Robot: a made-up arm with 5 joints.
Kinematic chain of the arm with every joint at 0, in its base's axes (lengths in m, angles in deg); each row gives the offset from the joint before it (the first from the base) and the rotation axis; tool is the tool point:
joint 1: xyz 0 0 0.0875 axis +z
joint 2: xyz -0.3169 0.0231 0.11 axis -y
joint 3: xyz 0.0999 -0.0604 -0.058 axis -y
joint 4: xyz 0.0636 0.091 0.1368 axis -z
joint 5: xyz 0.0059 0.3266 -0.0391 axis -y
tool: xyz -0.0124 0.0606 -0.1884
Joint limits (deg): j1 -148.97..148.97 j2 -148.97..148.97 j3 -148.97..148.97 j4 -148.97..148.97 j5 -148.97..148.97
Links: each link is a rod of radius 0.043 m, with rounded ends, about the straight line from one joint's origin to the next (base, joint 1, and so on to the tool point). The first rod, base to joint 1, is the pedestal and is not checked.
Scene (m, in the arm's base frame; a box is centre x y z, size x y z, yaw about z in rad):
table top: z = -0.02
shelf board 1: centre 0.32 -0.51 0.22 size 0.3 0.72 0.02 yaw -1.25
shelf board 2: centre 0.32 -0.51 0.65 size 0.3 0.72 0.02 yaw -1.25
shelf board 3: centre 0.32 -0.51 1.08 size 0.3 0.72 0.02 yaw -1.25
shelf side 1: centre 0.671 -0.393 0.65 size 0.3 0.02 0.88 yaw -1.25
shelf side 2: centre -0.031 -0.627 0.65 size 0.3 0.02 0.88 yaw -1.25
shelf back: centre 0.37 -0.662 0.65 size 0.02 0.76 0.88 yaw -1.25
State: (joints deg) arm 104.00 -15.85 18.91 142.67 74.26
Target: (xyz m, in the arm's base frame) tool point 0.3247 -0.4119 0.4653
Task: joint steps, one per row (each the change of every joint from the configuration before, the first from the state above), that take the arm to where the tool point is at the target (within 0.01 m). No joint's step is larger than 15 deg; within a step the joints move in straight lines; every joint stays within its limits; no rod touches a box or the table.
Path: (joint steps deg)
1: -3.14 14.60 10.34 -4.82 9.42
2: -3.13 14.59 10.35 -4.82 9.42
3: -3.14 14.60 10.34 -4.81 9.42
4: -3.13 14.60 10.35 -4.82 9.42

